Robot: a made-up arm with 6 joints.
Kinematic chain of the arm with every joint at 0, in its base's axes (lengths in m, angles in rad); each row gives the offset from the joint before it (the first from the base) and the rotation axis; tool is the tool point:
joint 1: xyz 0 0 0.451 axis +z
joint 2: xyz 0.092 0 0 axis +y
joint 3: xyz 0 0 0.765 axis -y
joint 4: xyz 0 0 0.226 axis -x
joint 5: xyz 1.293 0 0 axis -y
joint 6: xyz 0.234 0 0 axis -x
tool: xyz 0 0 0
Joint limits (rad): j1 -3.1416..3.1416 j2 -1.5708..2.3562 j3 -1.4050..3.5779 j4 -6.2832..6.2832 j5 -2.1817..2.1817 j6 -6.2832..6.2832
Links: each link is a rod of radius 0.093 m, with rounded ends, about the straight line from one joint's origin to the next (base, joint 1, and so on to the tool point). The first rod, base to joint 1, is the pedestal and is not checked.
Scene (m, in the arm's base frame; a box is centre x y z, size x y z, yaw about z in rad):
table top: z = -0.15
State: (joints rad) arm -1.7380 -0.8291 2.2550 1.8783 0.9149 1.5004
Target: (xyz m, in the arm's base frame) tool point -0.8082 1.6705 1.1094
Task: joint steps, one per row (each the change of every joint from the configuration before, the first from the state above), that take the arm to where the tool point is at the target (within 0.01 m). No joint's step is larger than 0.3 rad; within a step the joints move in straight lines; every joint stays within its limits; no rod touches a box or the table.
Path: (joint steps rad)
1: 0.2373 0.0417 0.0053 0.0094 -0.0021 0.0000
2: 0.2373 0.0417 0.0054 0.0095 -0.0020 0.0000
3: 0.2373 0.0417 0.0053 0.0094 -0.0021 0.0000

